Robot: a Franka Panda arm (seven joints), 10 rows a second.
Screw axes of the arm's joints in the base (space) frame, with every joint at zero. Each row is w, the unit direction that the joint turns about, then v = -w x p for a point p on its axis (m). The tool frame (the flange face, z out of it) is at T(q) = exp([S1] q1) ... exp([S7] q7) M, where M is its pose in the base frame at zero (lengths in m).
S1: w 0 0 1 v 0.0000 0.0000 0.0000
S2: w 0 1 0 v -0.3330 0.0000 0.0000
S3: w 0 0 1 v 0.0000 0.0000 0.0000
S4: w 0 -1 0 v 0.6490 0.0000 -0.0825
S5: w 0 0 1 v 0.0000 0.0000 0.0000
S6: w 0 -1 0 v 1.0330 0.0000 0.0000
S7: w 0 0 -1 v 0.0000 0.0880 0.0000
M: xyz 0.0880 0.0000 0.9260 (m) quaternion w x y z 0 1 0 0
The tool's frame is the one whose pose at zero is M.
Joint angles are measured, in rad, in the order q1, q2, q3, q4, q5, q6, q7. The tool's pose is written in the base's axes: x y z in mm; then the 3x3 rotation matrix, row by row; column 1 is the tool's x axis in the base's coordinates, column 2 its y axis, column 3 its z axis. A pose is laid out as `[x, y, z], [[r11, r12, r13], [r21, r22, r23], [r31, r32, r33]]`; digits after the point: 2 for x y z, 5 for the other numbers.
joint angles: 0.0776 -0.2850 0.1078 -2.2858 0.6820 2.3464 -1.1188
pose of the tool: [483.75, 103.35, 505.37], [[0.51533, 0.79468, 0.32081], [0.62657, -0.60477, 0.49159], [0.58467, -0.05232, -0.80958]]
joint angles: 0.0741 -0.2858 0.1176 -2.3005 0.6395 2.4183 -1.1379
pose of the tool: [485.73, 100.63, 504.94], [[0.47843, 0.79583, 0.37116], [0.66059, -0.60466, 0.44498], [0.57855, 0.03229, -0.81501]]
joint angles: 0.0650 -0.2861 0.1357 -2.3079 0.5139 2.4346 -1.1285
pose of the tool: [484.71, 103.76, 502.50], [[0.43240, 0.82150, 0.37170], [0.74497, -0.55772, 0.36601], [0.50799, 0.11865, -0.85316]]
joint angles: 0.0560 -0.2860 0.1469 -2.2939 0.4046 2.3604 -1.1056
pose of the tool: [481.39, 108.32, 500.74], [[0.40975, 0.85697, 0.31260], [0.80999, -0.49942, 0.30741], [0.41955, 0.12724, -0.89877]]
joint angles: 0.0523 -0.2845 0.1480 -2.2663 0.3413 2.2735 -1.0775
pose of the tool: [479.37, 110.07, 503.86], [[0.41120, 0.87521, 0.25480], [0.83824, -0.47288, 0.27154], [0.35814, 0.10193, -0.92809]]
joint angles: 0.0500 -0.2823 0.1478 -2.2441 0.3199 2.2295 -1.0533
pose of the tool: [479.68, 110.48, 508.95], [[0.42383, 0.87556, 0.23185], [0.84055, -0.47558, 0.25941], [0.33740, 0.08493, -0.93752]]
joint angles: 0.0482 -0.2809 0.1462 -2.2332 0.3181 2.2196 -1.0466
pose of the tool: [481.02, 109.50, 512.67], [[0.42946, 0.87284, 0.23178], [0.83742, -0.48097, 0.25962], [0.33809, 0.08260, -0.93748]]
